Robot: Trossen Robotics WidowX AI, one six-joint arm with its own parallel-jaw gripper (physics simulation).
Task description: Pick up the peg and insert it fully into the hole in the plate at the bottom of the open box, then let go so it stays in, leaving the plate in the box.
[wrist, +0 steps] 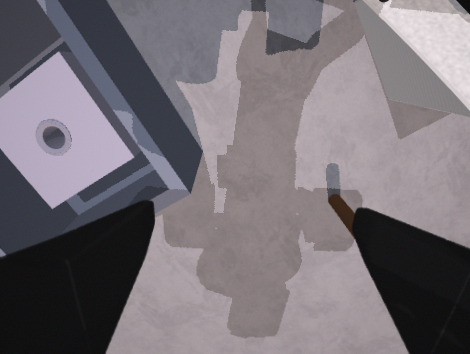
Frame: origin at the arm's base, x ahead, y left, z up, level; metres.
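Seen in the pictures: gripper, fingertip midpoint: [255, 215].
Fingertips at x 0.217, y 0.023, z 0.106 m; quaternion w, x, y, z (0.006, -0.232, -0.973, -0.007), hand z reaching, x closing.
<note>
Offsets run from my fingertips to a thing's top centre. "spot": to the spot under its first point. Level surfaces: height alone.
A brown peg @(dx -0.062, dy +0.112, dz -0.087 m) [342, 214] is at the right, its far end showing and its near part hidden behind the right finger. It is not between the fingers. My gripper [255, 215] is open and empty, with its black fingers wide apart at the lower left and lower right. A dark blue-grey open box @(dx +0.129, dy -0.066, dz -0.069 m) [162, 95] stands at the upper left, partly cut off by the view. A pale square plate @(dx +0.129, dy -0.066, dz -0.106 m) [85, 145] lies at the bottom of the box, with a round hole @(spot: dx +0.138, dy -0.067, dz -0.123 m) [54, 137] in it.
A grey wedge-shaped object [410, 75] with a bright white surface stands at the upper right. Shadows of the arm and gripper lie across the table @(dz -0.167 m) [175, 300]. The near corner of the box is just beyond the left fingertip in the view.
</note>
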